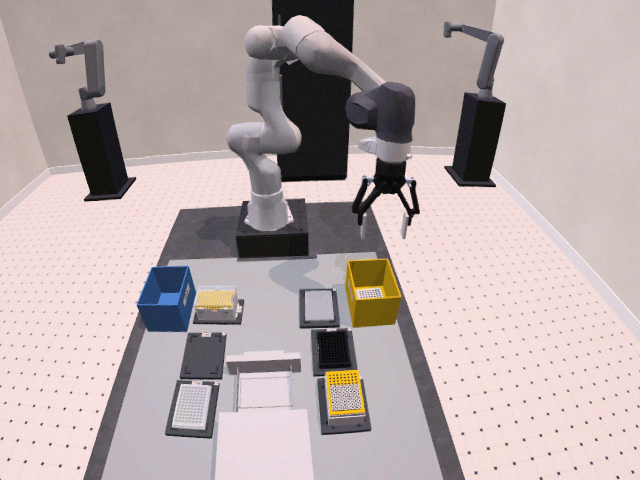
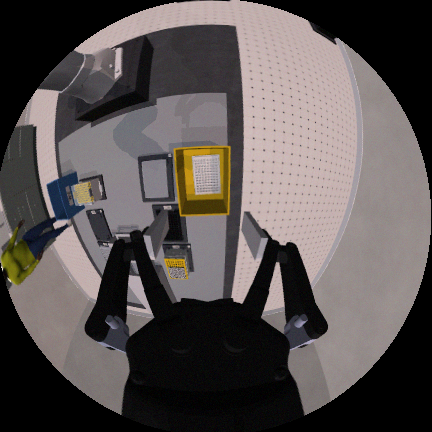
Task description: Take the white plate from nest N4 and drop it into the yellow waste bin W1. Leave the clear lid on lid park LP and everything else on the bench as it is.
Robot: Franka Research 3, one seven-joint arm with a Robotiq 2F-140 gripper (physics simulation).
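Observation:
A white plate point(image 1: 369, 293) point(image 2: 206, 174) with a grid of wells lies inside the yellow waste bin point(image 1: 375, 312) point(image 2: 203, 206), on its floor. The bin stands at the back right of the bench. My gripper point(image 1: 383, 227) point(image 2: 205, 219) is open and empty, high above the bench near the bin, with its fingers wide apart. A clear, greyish lid point(image 1: 318, 304) point(image 2: 155, 178) lies flat on a dark holder point(image 1: 302, 318) point(image 2: 142, 194) just left of the yellow bin. Another white plate point(image 1: 191, 406) sits on a dark nest at the front left. Which nest is N4 cannot be read.
A blue bin point(image 1: 166, 316) point(image 2: 61, 199) stands at the back left beside a yellow tip box point(image 1: 216, 302) point(image 2: 83, 193). An empty dark nest point(image 1: 204, 355) lies before them. A black plate point(image 1: 333, 348) and a yellow-topped rack point(image 1: 345, 396) point(image 2: 176, 268) are at the right. A white device point(image 1: 263, 444) stands front centre.

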